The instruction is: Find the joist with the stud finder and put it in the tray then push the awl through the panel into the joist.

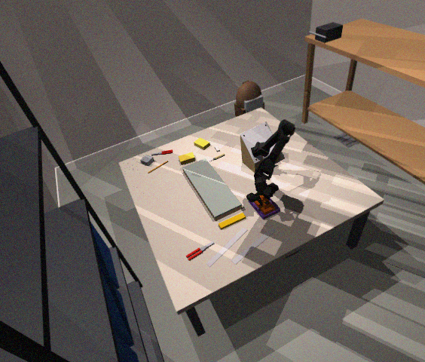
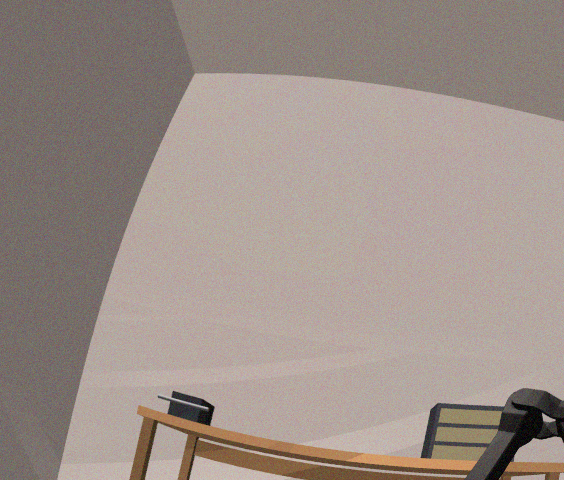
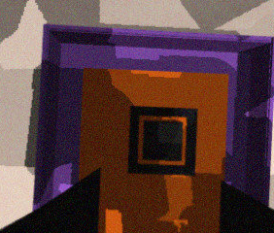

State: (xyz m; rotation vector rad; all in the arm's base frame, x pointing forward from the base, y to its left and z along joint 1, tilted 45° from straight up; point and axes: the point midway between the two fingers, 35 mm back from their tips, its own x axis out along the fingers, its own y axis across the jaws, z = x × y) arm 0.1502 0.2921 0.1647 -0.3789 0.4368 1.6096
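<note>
Right now my gripper tip is 20 mm below the orange stud finder and 10 mm to the right of it. Round my gripper tip: yellow block: 220 mm ahead, 20 mm below, 10 mm to the right; then purple tray: 20 mm below, 10 mm to the right; then awl: 580 mm to the right, 40 mm ahead, 20 mm below.
</note>
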